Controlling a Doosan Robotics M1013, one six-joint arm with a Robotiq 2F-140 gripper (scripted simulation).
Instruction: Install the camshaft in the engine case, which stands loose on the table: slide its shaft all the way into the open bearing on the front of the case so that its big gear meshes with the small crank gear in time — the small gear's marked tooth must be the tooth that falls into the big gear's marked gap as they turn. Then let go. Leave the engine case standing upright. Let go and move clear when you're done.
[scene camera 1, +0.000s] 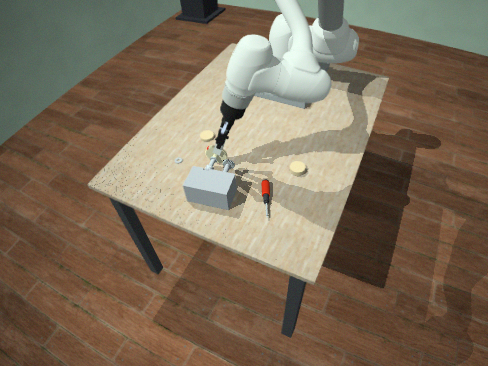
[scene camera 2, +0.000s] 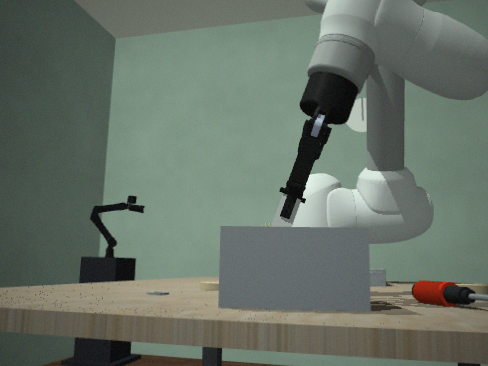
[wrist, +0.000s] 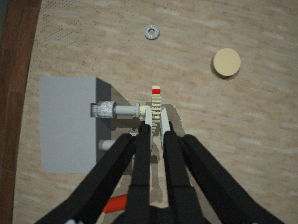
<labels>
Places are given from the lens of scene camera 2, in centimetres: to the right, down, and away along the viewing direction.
my gripper (scene camera 2: 276, 241): 4, 8, 64
grey engine case (scene camera 2: 286, 268): 4, 9, 45
</labels>
